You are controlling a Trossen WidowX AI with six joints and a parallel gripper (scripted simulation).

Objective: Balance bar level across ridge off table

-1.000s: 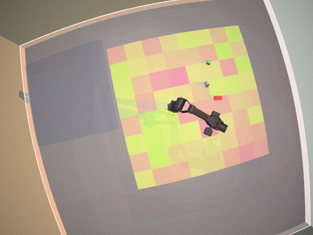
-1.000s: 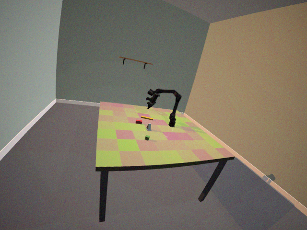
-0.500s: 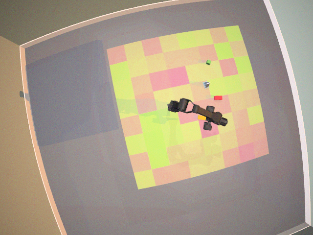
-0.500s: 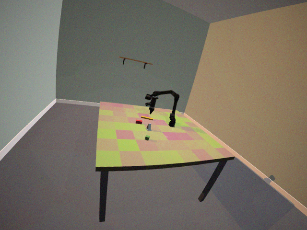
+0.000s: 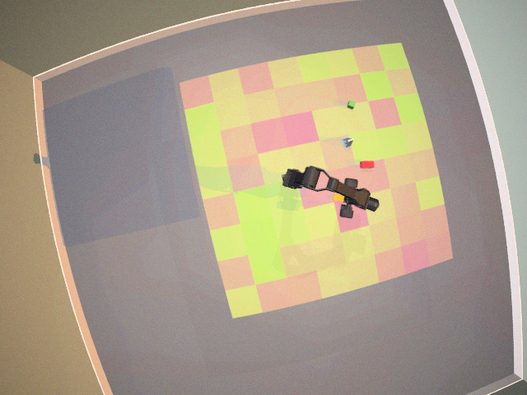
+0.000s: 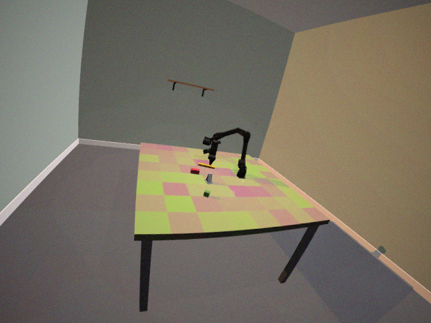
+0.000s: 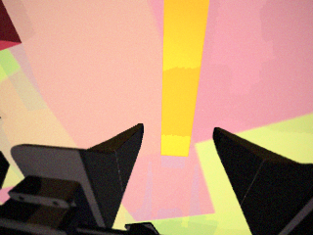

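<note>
Right now the orange bar is 3 cm below my gripper tip, 3 cm ahead of it and 1 cm to the right of it. From my gripper tip the other things lie so: red block 17 cm ahead, 14 cm to the left, 2 cm below; then green cube 47 cm to the left, 17 cm ahead, 2 cm below.
</note>
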